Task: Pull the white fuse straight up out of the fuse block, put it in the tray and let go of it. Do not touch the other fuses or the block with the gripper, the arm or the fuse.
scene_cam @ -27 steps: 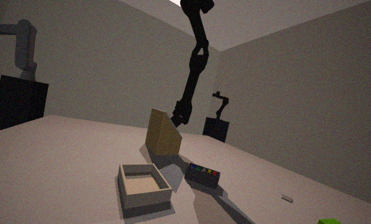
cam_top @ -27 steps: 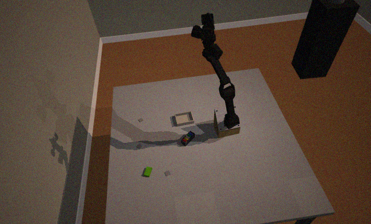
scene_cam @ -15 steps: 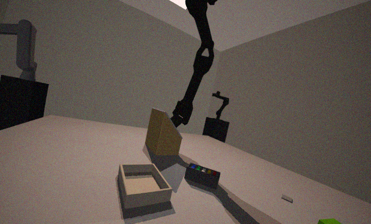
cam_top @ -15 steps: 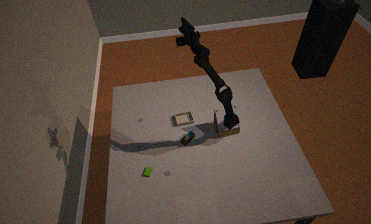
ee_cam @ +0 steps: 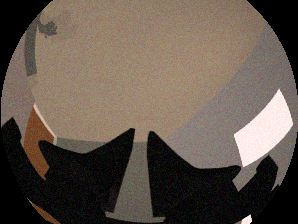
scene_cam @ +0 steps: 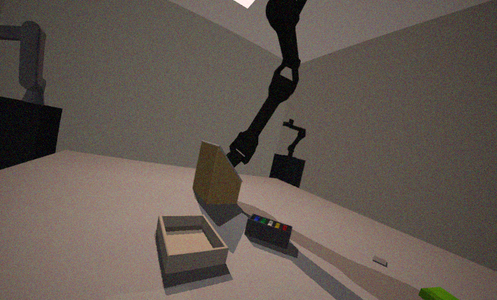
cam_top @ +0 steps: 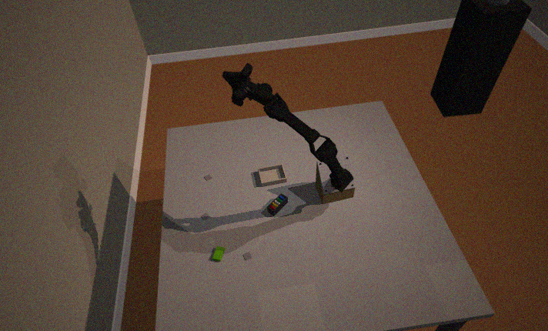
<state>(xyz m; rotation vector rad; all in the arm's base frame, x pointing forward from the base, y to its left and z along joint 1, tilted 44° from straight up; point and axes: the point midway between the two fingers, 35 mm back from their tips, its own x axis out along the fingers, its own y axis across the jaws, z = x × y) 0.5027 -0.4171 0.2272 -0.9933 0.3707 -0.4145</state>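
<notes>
The white fuse is 620 mm below my gripper tip, 200 mm to the left of it and 170 mm behind it. Round my gripper tip: beige tray (640 mm below, 160 mm behind, 10 mm to the left).
</notes>
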